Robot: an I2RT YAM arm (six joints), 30 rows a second.
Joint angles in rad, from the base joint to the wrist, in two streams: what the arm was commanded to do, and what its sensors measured. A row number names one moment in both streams.
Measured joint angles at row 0:
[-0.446 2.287 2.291 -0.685 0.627 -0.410]
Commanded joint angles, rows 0 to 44:
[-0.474 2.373 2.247 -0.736 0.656 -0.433]
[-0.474 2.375 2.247 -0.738 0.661 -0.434]
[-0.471 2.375 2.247 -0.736 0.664 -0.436]
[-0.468 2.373 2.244 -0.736 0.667 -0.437]
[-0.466 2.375 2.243 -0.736 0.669 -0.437]
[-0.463 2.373 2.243 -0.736 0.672 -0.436]
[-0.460 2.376 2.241 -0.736 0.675 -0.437]
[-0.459 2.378 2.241 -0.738 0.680 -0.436]
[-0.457 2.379 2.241 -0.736 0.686 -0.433]
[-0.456 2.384 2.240 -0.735 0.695 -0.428]
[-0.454 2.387 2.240 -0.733 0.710 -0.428]
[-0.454 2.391 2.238 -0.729 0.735 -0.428]
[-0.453 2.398 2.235 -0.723 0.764 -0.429]
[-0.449 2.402 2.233 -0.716 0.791 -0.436]
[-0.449 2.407 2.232 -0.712 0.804 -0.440]
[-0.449 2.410 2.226 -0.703 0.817 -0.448]
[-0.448 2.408 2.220 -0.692 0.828 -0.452]
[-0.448 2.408 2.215 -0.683 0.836 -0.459]
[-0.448 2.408 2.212 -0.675 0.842 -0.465]
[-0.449 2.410 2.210 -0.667 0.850 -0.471]
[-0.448 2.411 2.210 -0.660 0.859 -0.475]
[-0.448 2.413 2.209 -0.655 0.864 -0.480]
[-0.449 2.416 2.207 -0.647 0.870 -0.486]
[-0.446 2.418 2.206 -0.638 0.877 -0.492]
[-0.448 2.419 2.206 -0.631 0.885 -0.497]
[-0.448 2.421 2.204 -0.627 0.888 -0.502]
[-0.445 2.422 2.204 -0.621 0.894 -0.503]
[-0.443 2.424 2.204 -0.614 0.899 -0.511]
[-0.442 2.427 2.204 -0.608 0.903 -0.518]
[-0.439 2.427 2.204 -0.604 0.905 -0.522]
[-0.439 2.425 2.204 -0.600 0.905 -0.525]
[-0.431 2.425 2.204 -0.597 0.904 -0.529]
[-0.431 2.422 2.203 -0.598 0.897 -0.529]
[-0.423 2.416 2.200 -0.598 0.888 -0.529]
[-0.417 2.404 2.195 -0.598 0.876 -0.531]
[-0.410 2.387 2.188 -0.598 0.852 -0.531]
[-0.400 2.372 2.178 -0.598 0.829 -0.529]
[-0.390 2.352 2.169 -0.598 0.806 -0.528]
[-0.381 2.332 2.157 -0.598 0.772 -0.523]
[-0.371 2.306 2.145 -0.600 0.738 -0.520]
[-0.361 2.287 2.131 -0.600 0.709 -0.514]
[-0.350 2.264 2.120 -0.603 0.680 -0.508]
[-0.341 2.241 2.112 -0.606 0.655 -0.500]
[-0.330 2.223 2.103 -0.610 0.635 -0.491]
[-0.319 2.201 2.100 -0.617 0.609 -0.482]
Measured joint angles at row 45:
[-0.376 2.273 2.151 -0.525 0.817 -0.542]
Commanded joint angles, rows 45 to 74:
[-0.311 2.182 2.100 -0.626 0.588 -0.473]
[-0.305 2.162 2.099 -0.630 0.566 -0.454]
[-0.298 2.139 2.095 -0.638 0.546 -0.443]
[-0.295 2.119 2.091 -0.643 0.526 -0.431]
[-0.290 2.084 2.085 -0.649 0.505 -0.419]
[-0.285 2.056 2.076 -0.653 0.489 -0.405]
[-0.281 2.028 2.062 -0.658 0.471 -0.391]
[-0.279 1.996 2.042 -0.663 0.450 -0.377]
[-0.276 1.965 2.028 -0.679 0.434 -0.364]
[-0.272 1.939 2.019 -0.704 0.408 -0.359]
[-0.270 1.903 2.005 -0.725 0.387 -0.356]
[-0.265 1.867 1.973 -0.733 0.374 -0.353]
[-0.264 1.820 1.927 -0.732 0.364 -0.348]
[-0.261 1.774 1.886 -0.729 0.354 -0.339]
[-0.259 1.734 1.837 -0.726 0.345 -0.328]
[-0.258 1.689 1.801 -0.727 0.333 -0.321]
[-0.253 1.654 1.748 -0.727 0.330 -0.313]
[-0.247 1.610 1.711 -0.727 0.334 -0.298]
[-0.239 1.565 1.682 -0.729 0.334 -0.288]
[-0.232 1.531 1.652 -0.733 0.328 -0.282]
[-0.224 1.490 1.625 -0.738 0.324 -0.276]
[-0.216 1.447 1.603 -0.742 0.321 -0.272]
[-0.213 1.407 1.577 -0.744 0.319 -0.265]
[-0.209 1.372 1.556 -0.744 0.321 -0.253]
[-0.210 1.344 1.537 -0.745 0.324 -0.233]
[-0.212 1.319 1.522 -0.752 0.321 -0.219]
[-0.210 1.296 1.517 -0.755 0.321 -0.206]
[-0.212 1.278 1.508 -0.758 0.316 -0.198]
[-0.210 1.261 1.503 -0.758 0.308 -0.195]
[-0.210 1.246 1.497 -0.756 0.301 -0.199]
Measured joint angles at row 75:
[-0.210 1.317 1.517 -0.758 0.331 -0.275]
